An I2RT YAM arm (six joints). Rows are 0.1 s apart.
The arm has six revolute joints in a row. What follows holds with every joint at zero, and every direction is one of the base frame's.
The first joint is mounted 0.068 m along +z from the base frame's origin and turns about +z.
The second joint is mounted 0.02 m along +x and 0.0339 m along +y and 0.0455 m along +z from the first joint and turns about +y.
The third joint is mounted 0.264 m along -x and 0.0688 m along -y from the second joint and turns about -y.
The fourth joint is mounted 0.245 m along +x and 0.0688 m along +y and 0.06 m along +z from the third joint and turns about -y.
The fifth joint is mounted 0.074 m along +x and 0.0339 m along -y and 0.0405 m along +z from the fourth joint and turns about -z.
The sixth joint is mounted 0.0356 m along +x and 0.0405 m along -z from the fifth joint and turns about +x.
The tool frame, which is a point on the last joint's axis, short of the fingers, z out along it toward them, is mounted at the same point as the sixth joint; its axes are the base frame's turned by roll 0, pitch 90 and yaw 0 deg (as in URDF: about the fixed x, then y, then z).
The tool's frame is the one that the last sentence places.
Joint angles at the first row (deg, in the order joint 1, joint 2, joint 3, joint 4, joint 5, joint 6):
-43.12, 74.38, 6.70, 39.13, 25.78, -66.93
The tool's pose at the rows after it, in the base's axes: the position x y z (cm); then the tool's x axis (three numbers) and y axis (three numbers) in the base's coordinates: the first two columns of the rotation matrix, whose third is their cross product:
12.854, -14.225, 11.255, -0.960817, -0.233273, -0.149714, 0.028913, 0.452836, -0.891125
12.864, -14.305, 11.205, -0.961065, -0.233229, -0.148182, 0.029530, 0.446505, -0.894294
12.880, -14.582, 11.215, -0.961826, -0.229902, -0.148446, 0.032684, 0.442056, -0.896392
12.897, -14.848, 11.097, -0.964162, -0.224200, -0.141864, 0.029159, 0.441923, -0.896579
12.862, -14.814, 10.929, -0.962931, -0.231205, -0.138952, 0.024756, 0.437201, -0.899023
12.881, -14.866, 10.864, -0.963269, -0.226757, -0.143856, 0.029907, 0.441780, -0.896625
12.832, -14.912, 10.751, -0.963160, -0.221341, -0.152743, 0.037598, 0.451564, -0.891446
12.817, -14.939, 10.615, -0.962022, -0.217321, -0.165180, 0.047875, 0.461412, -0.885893
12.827, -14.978, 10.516, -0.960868, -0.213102, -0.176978, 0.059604, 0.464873, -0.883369
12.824, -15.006, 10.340, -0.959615, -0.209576, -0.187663, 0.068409, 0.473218, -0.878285
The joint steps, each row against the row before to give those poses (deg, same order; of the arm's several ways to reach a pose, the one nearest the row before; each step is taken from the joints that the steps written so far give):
-0.11, 0.57, -0.02, 0.69, 0.21, -0.17
-0.14, 0.73, -0.09, 1.23, 0.07, -0.33
-0.61, 0.88, 0.29, 0.99, -0.26, -0.33
-0.53, 1.25, 0.32, 0.80, -0.04, -0.36
-0.04, 0.88, -0.41, 1.67, -0.23, -0.50
-0.08, 0.37, 0.11, 0.00, -0.04, 0.43
-0.25, 0.28, 0.04, -0.23, -0.37, 0.69
-0.16, 0.47, 0.00, 0.09, -0.43, 0.84
-0.09, 0.62, -0.04, 0.67, -0.20, 0.66
-0.13, 0.76, -0.03, 0.48, -0.38, 0.72

